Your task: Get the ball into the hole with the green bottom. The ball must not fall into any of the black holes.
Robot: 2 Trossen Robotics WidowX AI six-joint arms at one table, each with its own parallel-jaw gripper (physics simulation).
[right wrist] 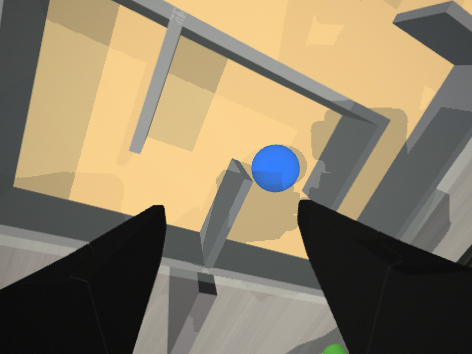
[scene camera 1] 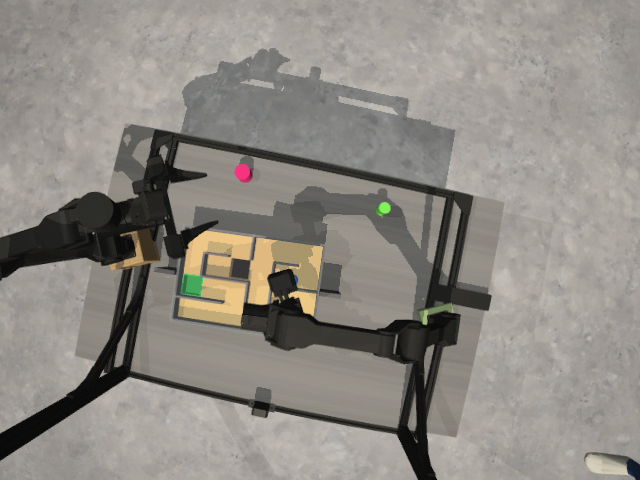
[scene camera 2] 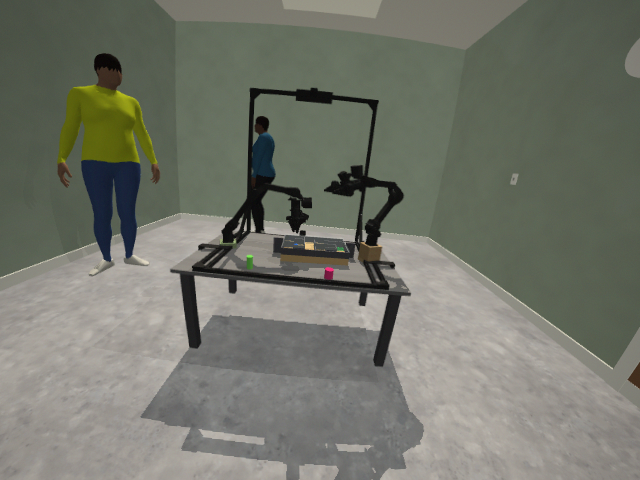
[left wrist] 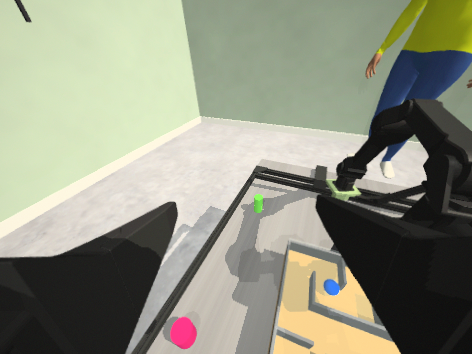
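Note:
The blue ball [scene camera 1: 295, 279] [scene camera 2: 296, 244] [left wrist: 331, 287] [right wrist: 275, 168] lies on the maze board [scene camera 1: 322, 268] [scene camera 2: 313, 258], between the end of a short inner wall and a corner wall. The green-bottomed hole [scene camera 1: 191, 284] [scene camera 2: 340, 249] is near the board's left edge in scene camera 1. A black hole [scene camera 1: 240, 268] lies between it and the ball. My right gripper [scene camera 2: 296, 230] [right wrist: 232, 212] is partly open and empty above the ball's end; its arm hides part of the board in scene camera 1. My left gripper [scene camera 1: 211, 198] [left wrist: 246, 204] is wide open and empty, raised beyond the green-hole end.
A pink cylinder [scene camera 1: 243, 172] [scene camera 2: 328, 273] [left wrist: 183, 332] and a green cylinder [scene camera 1: 384, 207] [scene camera 2: 249, 261] [left wrist: 258, 203] stand on the table beside the board. Short handles [scene camera 1: 165, 269] [scene camera 1: 330, 291] stick out at the board's two ends. A black frame surrounds the table's work area.

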